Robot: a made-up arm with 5 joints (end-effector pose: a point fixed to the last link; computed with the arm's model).
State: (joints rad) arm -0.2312 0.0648 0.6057 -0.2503 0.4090
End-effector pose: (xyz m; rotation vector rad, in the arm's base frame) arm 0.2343 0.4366 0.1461 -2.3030 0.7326 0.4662
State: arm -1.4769 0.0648 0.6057 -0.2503 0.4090
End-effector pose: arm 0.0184 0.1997 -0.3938 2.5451 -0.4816 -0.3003
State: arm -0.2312 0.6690 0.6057 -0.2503 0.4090
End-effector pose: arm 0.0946 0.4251 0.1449 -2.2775 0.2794 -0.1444
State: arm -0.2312 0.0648 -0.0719 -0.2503 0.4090
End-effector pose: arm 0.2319 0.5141 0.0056 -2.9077 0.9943 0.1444
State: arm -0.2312 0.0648 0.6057 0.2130 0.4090
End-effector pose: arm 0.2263 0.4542 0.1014 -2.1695 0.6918 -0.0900
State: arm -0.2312 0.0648 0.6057 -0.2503 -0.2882
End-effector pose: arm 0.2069 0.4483 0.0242 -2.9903 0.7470 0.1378
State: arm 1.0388 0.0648 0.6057 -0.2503 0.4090
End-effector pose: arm 0.3203 -0.0480 0.5529 -1.0278 0.5904 0.3807
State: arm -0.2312 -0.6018 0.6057 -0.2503 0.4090
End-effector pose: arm 0.3604 0.4272 0.0578 -2.1217 1.2134 1.1619
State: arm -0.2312 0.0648 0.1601 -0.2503 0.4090
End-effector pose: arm 0.2316 0.4986 0.0593 -2.7052 0.9039 0.2701
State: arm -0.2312 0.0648 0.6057 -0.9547 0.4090
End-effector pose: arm 0.2840 0.4204 0.1973 -2.3218 0.7357 1.3690
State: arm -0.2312 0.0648 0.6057 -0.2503 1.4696
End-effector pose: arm 0.2823 0.2853 0.2429 -1.2288 0.6083 0.7464
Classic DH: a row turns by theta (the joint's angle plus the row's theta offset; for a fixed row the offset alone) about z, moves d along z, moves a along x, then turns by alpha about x. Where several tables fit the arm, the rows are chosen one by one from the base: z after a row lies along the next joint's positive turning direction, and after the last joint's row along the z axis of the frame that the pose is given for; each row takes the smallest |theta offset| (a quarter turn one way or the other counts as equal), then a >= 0, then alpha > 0; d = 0 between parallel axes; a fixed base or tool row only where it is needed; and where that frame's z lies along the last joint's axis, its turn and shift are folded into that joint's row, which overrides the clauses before.
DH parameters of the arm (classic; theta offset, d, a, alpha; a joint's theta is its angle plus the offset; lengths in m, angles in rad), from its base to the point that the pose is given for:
base (fixed): 1.4556 0.0987 -0.0673 1.9047
joint 1: 1.5329 0.2277 0.0062 -1.462
joint 2: 0.3359 -0.3676 0.013 1.5708
joint 3: 0 0.173 0.065 -1.5708
joint 4: 0 -0.034 0 1.5708
joint 5: 1.55 -0.1129 -0.1752 -1.4283
tool (fixed): -0.9139 0.0559 0 0

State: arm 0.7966 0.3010 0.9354 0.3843 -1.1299
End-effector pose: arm 0.4500 0.2172 0.3894 -1.8237 1.7310 -0.4373
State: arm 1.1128 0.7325 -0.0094 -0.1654 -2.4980
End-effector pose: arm 0.2580 -0.0589 0.2565 1.1744 -1.1731 0.1445
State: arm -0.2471 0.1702 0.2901 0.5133 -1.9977
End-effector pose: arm 0.3445 0.2028 -0.1301 0.9922 -0.7744 1.1032
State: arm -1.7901 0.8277 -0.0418 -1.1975 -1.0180
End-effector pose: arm -0.0914 -0.1491 -0.3232 0.4361 0.3950 0.4434
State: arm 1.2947 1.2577 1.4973 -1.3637 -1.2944
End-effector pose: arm 0.2188 0.0015 0.2507 -2.0263 0.5009 -1.6319
